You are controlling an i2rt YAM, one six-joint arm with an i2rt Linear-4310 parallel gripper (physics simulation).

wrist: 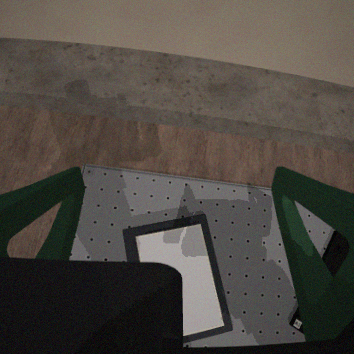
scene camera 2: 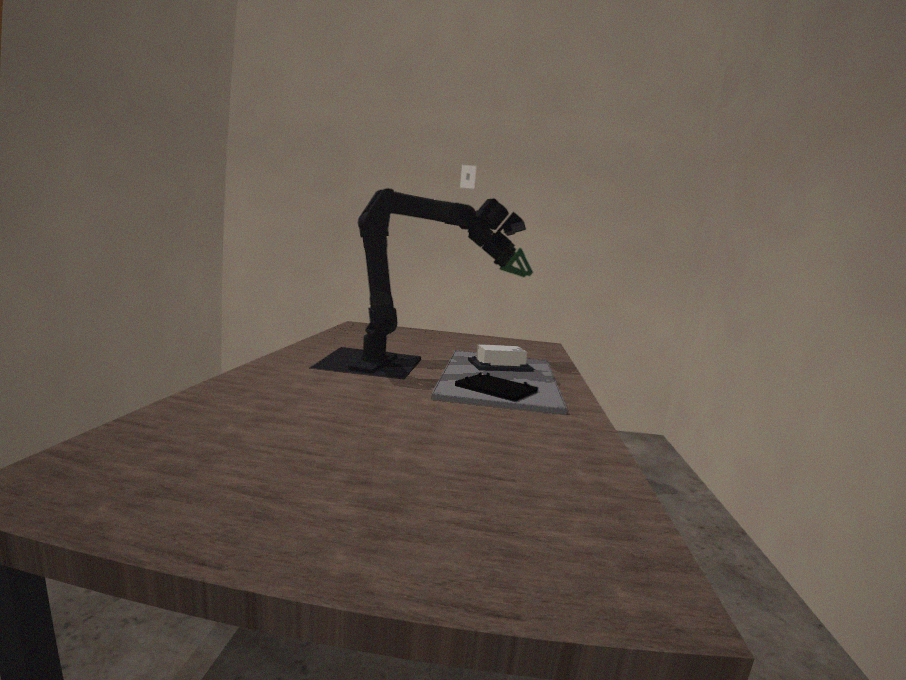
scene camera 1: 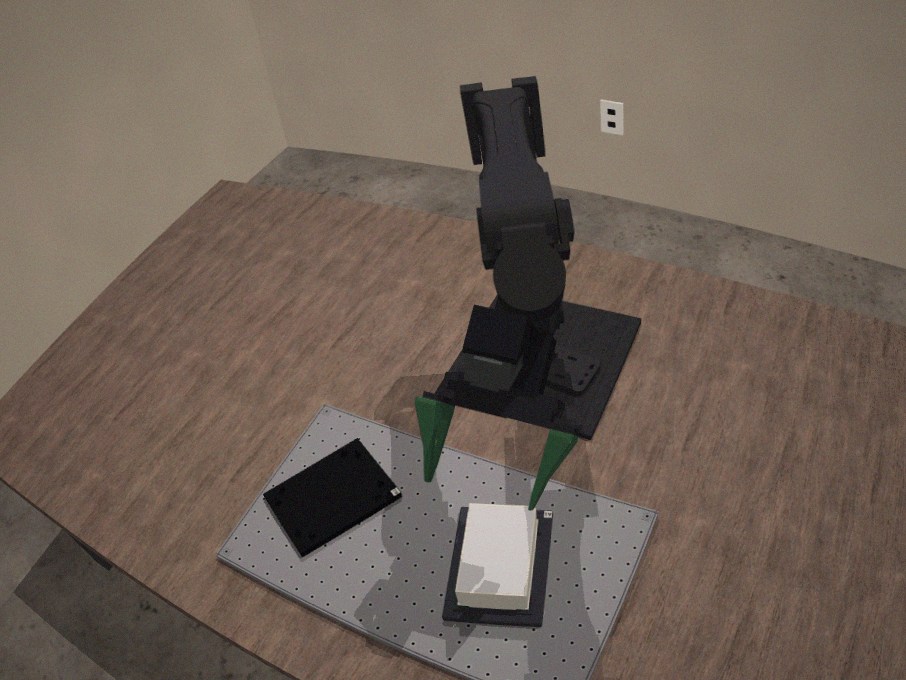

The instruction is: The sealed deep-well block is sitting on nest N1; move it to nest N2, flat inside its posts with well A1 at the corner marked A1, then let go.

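Places are measured from the arm's base along level axes (x left, y back, z up), in centimetres.
Pixels of known places: gripper, fingertip midpoint: (wrist: 177,176) (scene camera 2: 528,275) (scene camera 1: 478,496); arm's base, link origin: (scene camera 2: 373,362).
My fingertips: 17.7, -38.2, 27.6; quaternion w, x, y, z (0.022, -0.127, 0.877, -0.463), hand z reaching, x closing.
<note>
For each thing: its top centre in the pictures, then the offset to it from my fingertips, as dx, dy, dz. Level surfaces: height alone.
- sealed deep-well block, top centre: (scene camera 1: 496,548) (wrist: 178,280) (scene camera 2: 501,347) -3.1, +5.0, -21.4
- Nest N2, top centre: (scene camera 1: 327,489) (scene camera 2: 497,380) -28.7, +2.1, -24.6
- wooden table, surface height: dz -28.1
The sealed deep-well block (scene camera 1: 497,548) (scene camera 2: 502,355) (wrist: 200,300) is a pale box sitting flat on nest N1 (scene camera 1: 538,585) (wrist: 216,275), a dark plate with a small white label at its far right corner in scene camera 1. Nest N2 (scene camera 1: 332,497) (scene camera 2: 496,387) is a black plate with low posts, turned at an angle, with a white label at its right corner. My gripper (scene camera 1: 480,493) (scene camera 2: 528,274) (wrist: 177,176) is open and empty, its green fingers high above the board. The camera housing hides part of the block in the wrist view.
Both nests stand on a grey perforated board (scene camera 1: 622,527) (wrist: 100,220) on the wooden table (scene camera 1: 182,329) (scene camera 2: 329,497). The arm's dark base plate (scene camera 1: 611,344) (scene camera 2: 329,360) lies behind the board. The table's edge runs close beyond the board in the wrist view.
</note>
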